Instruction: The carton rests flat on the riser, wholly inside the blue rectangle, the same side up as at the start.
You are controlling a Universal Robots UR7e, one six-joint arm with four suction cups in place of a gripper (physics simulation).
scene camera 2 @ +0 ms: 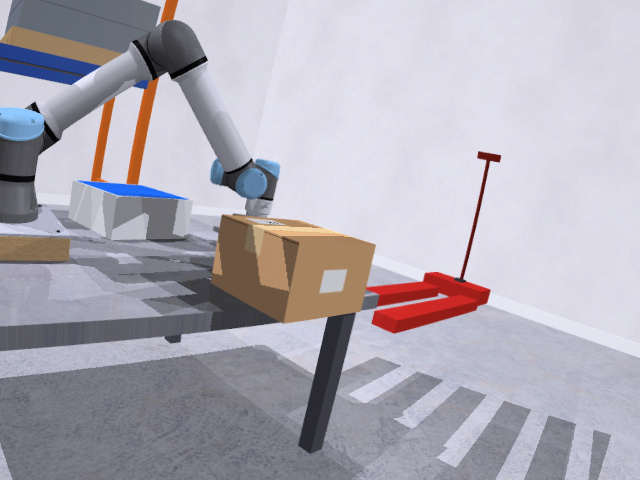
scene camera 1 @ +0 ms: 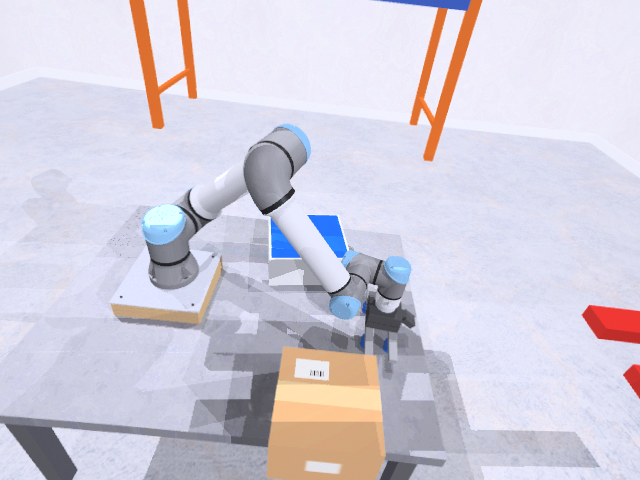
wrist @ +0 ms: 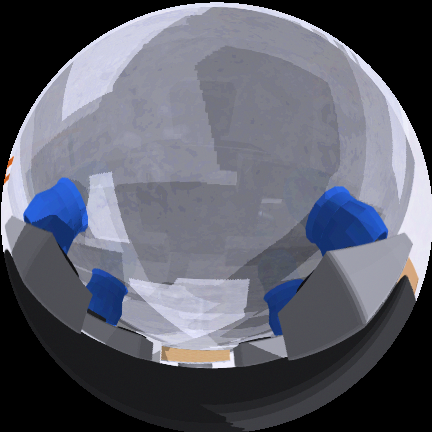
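The brown carton point(scene camera 1: 330, 408) point(scene camera 2: 310, 258) stands upright at the table's near corner, tape and a barcode label on top; its lower corner seems to reach past the edge. A tan sliver of the carton point(wrist: 411, 276) shows in the wrist view. My gripper point(scene camera 1: 378, 331) point(wrist: 200, 257) is low over the table beside the carton, apart from it. Its four blue cups point down and look pressed on the table top, with no carton under them. In scene camera 2 the carton hides most of it. The white riser point(scene camera 1: 289, 271) point(scene camera 2: 129, 221) carries the blue rectangle point(scene camera 1: 284, 242) point(scene camera 2: 136, 190), partly behind my arm in scene camera 1.
My arm's base stands on a wood-edged plate point(scene camera 1: 129, 304) point(scene camera 2: 36, 249) point(wrist: 195, 354) on the grey table point(scene camera 1: 77, 382) point(scene camera 2: 103, 310). A red pallet jack point(scene camera 1: 615, 325) point(scene camera 2: 429, 315) is on the floor beyond the table. An orange rack point(scene camera 1: 454, 72) point(scene camera 2: 143, 129) stands behind.
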